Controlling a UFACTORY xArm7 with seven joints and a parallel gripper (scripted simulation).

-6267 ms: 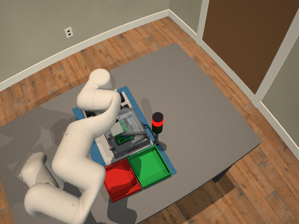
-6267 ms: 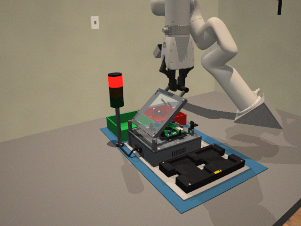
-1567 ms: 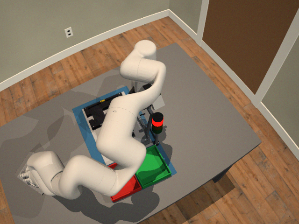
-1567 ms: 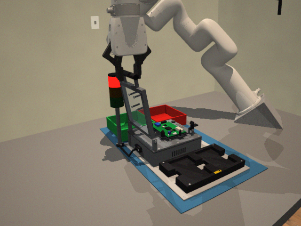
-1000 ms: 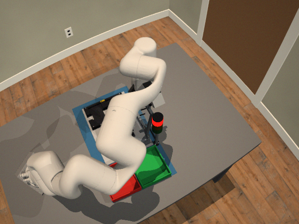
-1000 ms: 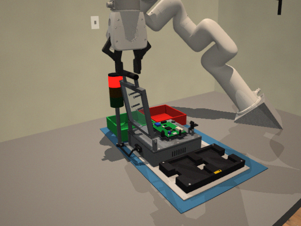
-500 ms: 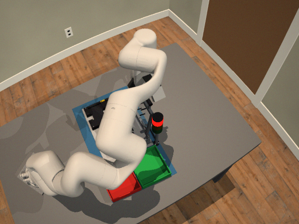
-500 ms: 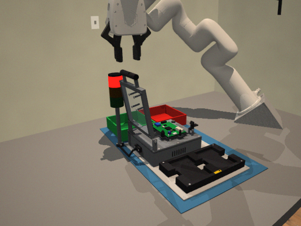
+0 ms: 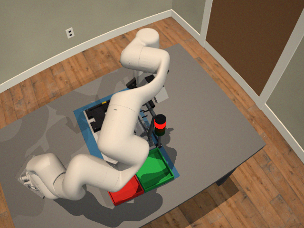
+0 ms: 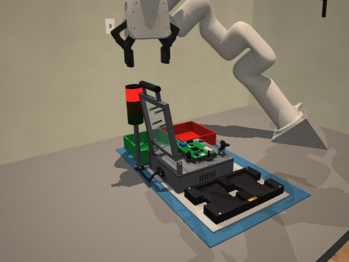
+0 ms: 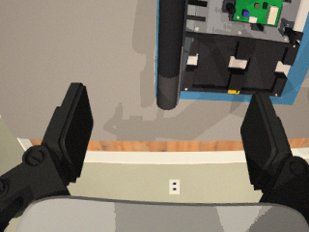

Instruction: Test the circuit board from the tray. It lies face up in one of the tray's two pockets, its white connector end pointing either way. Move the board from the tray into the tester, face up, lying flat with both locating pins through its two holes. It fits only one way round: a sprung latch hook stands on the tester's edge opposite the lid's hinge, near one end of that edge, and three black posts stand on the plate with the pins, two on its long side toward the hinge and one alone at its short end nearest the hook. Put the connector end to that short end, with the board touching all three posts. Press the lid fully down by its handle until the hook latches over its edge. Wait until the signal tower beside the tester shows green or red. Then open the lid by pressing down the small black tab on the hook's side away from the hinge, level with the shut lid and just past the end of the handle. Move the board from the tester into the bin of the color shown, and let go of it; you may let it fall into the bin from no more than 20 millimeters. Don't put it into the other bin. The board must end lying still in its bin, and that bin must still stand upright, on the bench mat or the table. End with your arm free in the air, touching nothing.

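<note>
The tester plate is 260 mm below my hand, 130 mm behind it and 10 mm to the left of it. The rest, counted from my hand: clear lid (150 mm below, 20 mm behind); green bin (320 mm below, 200 mm to the right, 90 mm behind); latch hook (240 mm below, 190 mm behind, 60 mm to the left).
</note>
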